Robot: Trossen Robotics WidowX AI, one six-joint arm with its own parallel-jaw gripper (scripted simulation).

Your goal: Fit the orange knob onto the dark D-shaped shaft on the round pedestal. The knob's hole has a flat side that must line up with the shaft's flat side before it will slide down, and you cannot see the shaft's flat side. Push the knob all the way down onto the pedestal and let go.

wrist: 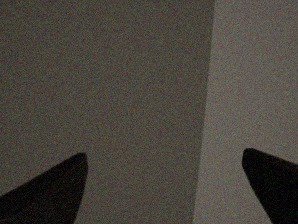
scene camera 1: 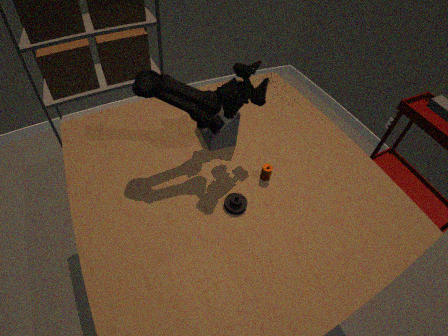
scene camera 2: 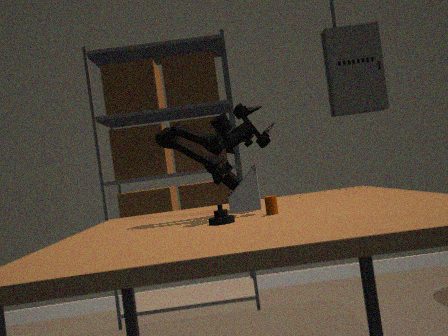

Scene:
my gripper: wrist; scene camera 1; scene camera 2 267,114
same spot on my gripper: (wrist: pixel 61 187) = (scene camera 1: pixel 261 83)

